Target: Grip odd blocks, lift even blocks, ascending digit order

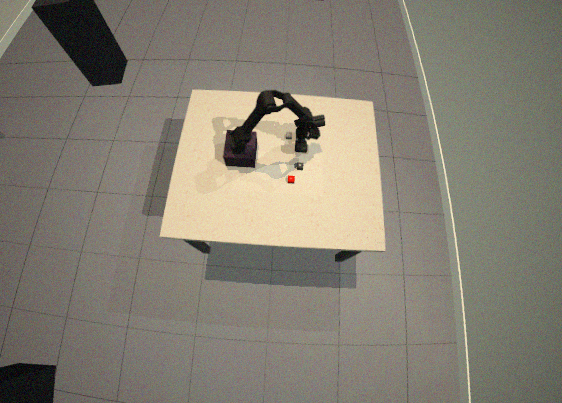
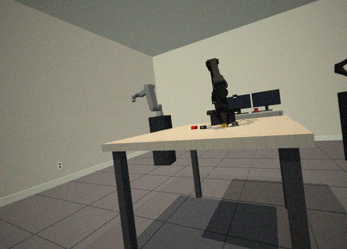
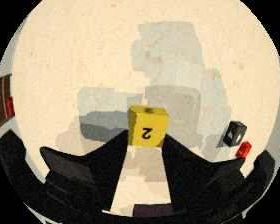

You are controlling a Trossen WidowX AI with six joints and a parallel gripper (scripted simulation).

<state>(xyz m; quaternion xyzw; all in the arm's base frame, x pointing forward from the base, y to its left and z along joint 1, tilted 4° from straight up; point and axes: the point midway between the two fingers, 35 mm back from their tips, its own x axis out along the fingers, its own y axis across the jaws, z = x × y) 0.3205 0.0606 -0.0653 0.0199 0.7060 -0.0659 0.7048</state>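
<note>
The black block is 130 mm to the right of my gripper tip and 10 mm behind it. The rest, counted from my gripper tip: red block: 210 mm to the right, 60 mm behind; yellow block: 10 mm ahead; grey block: 60 mm to the left, 60 mm behind.
</note>
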